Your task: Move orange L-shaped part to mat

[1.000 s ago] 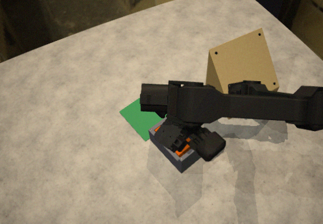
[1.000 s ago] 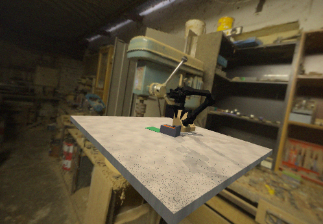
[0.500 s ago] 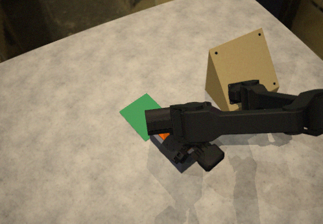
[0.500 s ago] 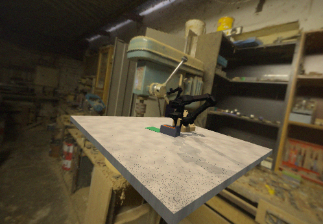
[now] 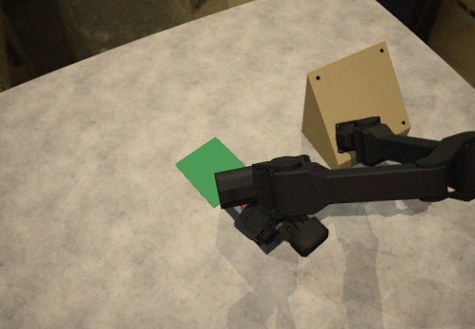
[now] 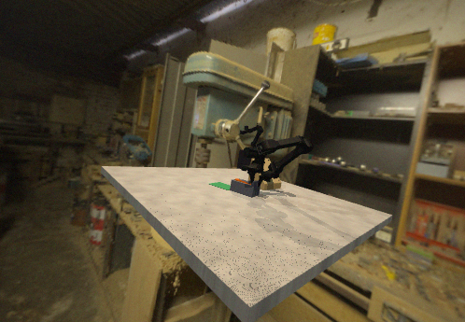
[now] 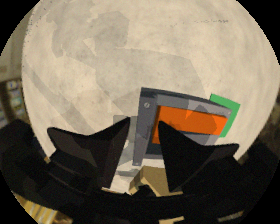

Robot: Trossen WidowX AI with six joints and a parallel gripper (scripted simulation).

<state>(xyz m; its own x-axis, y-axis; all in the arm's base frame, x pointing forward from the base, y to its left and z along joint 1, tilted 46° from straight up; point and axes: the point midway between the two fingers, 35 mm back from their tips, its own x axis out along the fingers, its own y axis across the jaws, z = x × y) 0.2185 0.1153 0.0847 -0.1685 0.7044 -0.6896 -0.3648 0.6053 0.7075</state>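
Right now my gripper tip is 2 cm short of the orange L-shaped part, 6 cm to the left of it and 1 cm above it. Also, from my gripper tip: green mat (7 cm ahead, 21 cm to the right, 7 cm below).
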